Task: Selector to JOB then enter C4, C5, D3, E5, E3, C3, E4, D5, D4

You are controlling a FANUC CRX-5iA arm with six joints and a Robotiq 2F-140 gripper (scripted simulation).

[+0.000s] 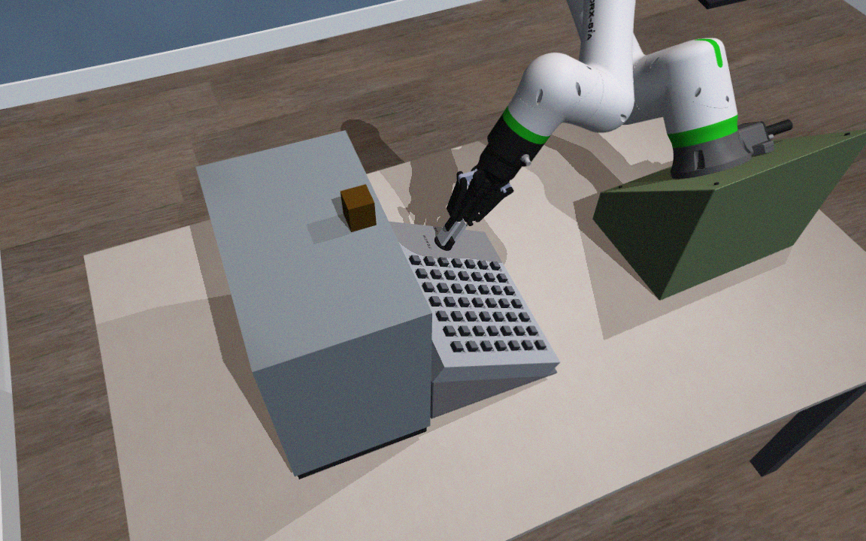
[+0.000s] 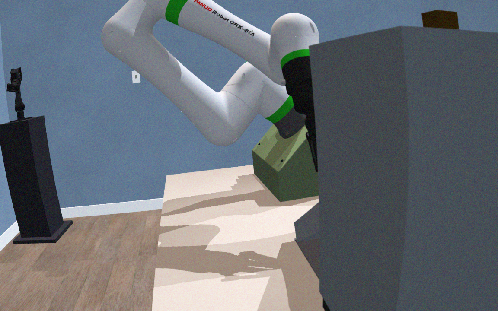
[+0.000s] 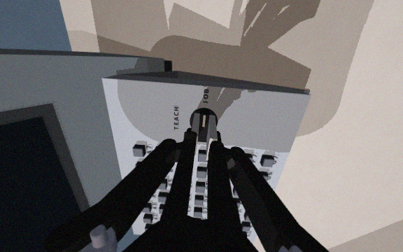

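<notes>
Now: the selector knob 20 mm below my hand, 10 mm to the right of it and 10 mm ahead of it. Round my hand: C5 key: 130 mm to the left, 40 mm ahead, 10 mm below.
</notes>
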